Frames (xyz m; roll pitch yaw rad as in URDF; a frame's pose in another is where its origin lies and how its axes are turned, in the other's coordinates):
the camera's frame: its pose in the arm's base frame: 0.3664 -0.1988 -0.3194 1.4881 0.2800 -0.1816
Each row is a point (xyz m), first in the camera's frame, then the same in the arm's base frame.
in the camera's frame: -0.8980 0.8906 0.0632
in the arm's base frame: -0.2379 -0.0771 0.7868
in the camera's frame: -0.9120 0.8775 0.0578
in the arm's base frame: -0.2540 -0.0698 0.7777
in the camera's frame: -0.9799 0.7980 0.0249
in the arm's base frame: -0.3357 -0.0281 0.7177
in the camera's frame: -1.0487 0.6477 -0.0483
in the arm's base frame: -0.4322 0.0512 0.5869
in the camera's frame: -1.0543 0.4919 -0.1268
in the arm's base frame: -0.4696 0.1245 0.4330
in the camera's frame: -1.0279 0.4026 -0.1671
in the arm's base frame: -0.4638 0.1568 0.3370
